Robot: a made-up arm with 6 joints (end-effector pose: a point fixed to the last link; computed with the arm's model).
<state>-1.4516 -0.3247 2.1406 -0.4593 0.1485 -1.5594</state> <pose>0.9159 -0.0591 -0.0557 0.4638 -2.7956 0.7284</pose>
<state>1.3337 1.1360 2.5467 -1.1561 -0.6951 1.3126</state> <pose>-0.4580 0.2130 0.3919 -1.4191 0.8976 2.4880</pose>
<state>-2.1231 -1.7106 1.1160 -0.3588 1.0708 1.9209</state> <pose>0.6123 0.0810 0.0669 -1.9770 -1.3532 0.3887</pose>
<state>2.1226 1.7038 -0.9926 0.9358 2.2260 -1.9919</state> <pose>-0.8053 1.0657 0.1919 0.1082 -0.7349 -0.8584</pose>
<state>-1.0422 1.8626 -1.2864 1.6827 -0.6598 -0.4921</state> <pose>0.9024 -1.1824 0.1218 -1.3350 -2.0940 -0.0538</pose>
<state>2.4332 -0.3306 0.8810 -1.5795 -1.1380 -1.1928</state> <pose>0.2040 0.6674 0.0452 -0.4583 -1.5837 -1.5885</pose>
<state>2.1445 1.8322 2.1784 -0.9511 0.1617 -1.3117</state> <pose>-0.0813 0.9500 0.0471 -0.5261 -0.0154 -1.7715</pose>
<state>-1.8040 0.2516 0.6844 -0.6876 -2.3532 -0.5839</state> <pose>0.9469 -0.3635 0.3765 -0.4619 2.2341 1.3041</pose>
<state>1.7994 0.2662 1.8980 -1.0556 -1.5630 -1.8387</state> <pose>-0.5758 0.5170 -0.1988 -0.3198 -1.0079 0.0637</pose>
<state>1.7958 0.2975 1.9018 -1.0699 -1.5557 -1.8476</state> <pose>-0.5690 0.5222 -0.1952 -0.3082 -1.0257 0.0566</pose>
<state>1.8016 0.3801 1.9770 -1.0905 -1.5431 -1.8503</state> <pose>-0.5556 0.5259 -0.1883 -0.3221 -1.0432 0.0429</pose>
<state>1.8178 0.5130 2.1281 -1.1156 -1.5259 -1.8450</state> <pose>-0.5365 0.5263 -0.1783 -0.3646 -1.0577 0.0240</pose>
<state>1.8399 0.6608 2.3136 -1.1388 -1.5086 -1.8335</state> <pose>-0.5169 0.5230 -0.1675 -0.4232 -1.0659 0.0056</pose>
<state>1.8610 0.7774 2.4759 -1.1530 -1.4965 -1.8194</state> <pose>-0.5032 0.5170 -0.1591 -0.4798 -1.0650 -0.0059</pose>
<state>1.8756 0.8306 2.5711 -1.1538 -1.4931 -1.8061</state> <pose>-0.4989 0.5110 -0.1558 -0.5195 -1.0547 -0.0081</pose>
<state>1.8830 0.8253 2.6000 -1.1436 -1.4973 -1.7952</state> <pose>-0.5026 0.5060 -0.1569 -0.5409 -1.0379 -0.0028</pose>
